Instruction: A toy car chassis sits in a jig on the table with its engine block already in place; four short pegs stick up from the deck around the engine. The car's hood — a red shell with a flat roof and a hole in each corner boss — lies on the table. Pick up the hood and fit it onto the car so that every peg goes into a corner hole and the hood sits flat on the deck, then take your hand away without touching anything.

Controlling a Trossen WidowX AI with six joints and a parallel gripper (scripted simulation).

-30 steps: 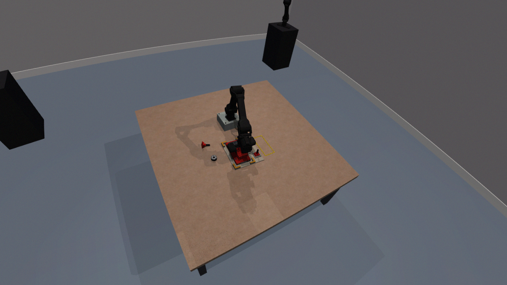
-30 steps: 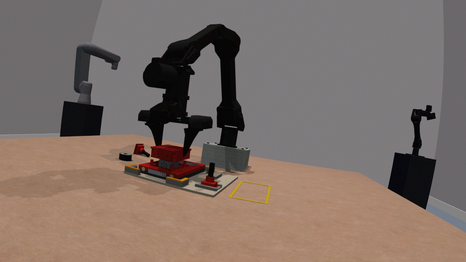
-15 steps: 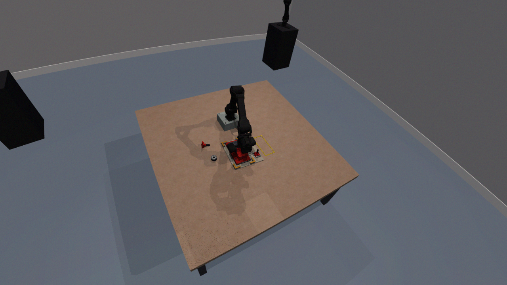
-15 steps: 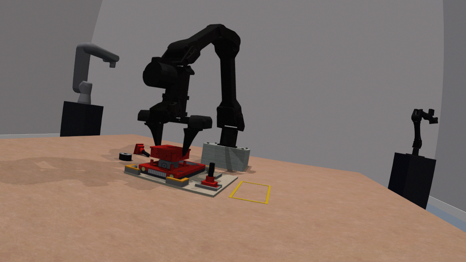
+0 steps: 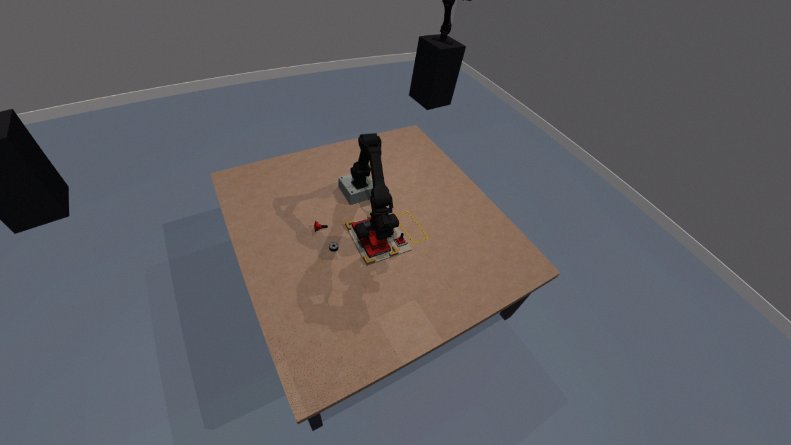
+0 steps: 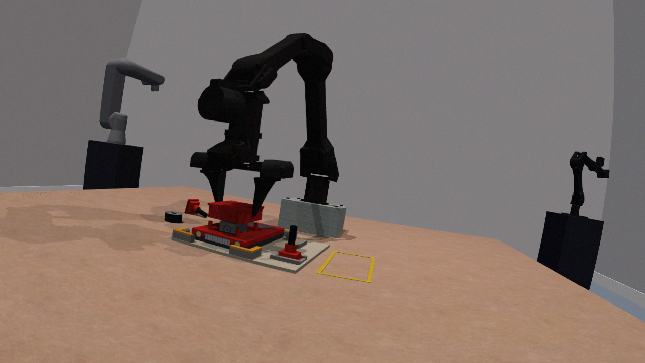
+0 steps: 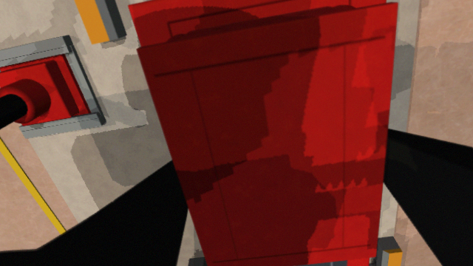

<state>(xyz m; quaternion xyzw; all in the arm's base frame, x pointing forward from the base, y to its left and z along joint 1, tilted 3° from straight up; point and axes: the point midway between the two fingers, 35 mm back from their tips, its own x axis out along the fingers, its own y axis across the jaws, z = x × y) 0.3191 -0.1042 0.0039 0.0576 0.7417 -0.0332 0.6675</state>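
Now: gripper tip 1 cm below the red hood. Also, from my gripper tip: grey engine block 3 cm below; jig base plate 3 cm behind, 2 cm to the left, 5 cm below; black ring 7 cm behind, 17 cm to the right, 5 cm below.
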